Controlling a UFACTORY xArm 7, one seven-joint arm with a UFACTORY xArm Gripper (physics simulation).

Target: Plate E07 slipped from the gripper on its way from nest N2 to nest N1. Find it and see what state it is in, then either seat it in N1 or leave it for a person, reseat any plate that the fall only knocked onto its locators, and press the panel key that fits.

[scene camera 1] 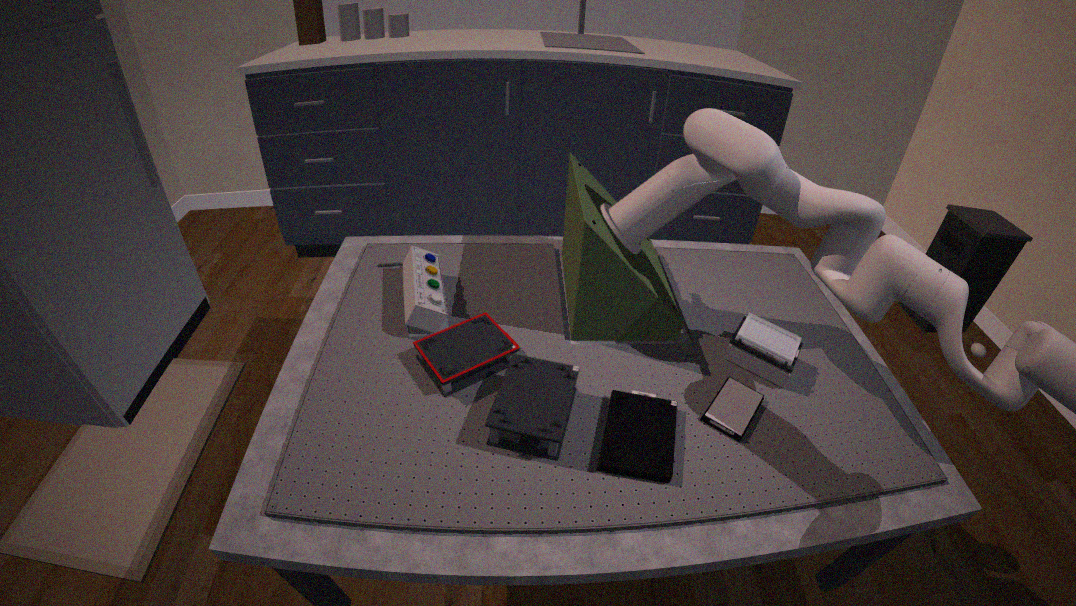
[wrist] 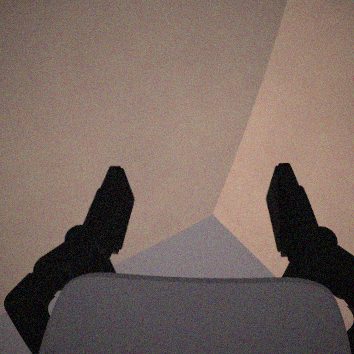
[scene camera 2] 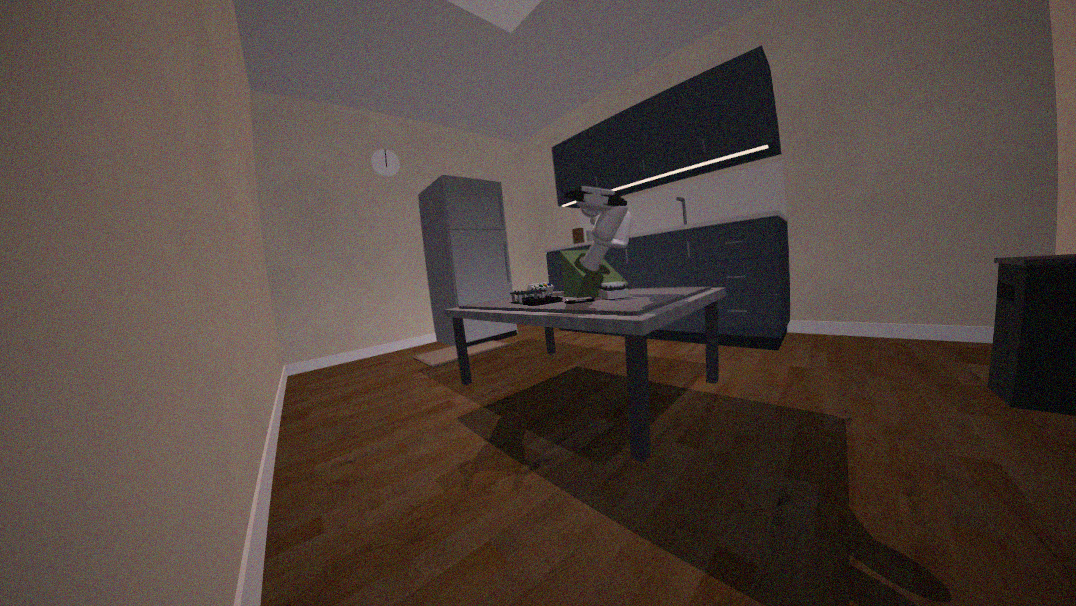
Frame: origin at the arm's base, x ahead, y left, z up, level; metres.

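Where they show: gripper, fingertip midpoint: (wrist: pixel 198 181) (scene camera 2: pixel 598 195); arm's base at its link origin: (scene camera 1: pixel 619 229) (scene camera 2: pixel 589 264).
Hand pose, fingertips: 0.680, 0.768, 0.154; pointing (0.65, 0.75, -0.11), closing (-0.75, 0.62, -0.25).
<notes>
Each offset is from my fingertips to the top centre of the thing, as dx, dy, dz. "pt": to the spot under its first point.
My gripper (scene camera 2: pixel 596 197) (wrist: pixel 198 181) is open and empty, raised high off the table; it is outside scene camera 1's view. In that view a red-edged dark holder @[-0.431, -1.041, -0.281] (scene camera 1: pixel 466 347) lies at left centre, a thick dark block @[-0.316, -0.899, -0.258] (scene camera 1: pixel 536 395) beside it, then a flat black unit @[-0.288, -0.716, -0.300] (scene camera 1: pixel 640 436). To the right lie a small grey-topped item @[-0.367, -0.528, -0.313] (scene camera 1: pixel 734 407) and a white-topped item @[pt -0.512, -0.434, -0.272] (scene camera 1: pixel 769 340) on a dark base, both set at an angle. The white key panel @[-0.589, -1.172, -0.243] (scene camera 1: pixel 411 293) has blue, yellow and green keys. No labels are legible; I cannot tell which item is E07, N1 or N2.
The green wedge mount (scene camera 1: pixel 594 301) (scene camera 2: pixel 578 280) carries the arm at the back centre of the table (scene camera 1: pixel 527 553) (scene camera 2: pixel 572 321). The fridge (scene camera 1: pixel 67 225) (scene camera 2: pixel 478 263) stands to the left. Cabinets (scene camera 1: pixel 451 150) line the back. The wrist view shows walls (wrist: pixel 125 100) and ceiling (wrist: pixel 200 252).
</notes>
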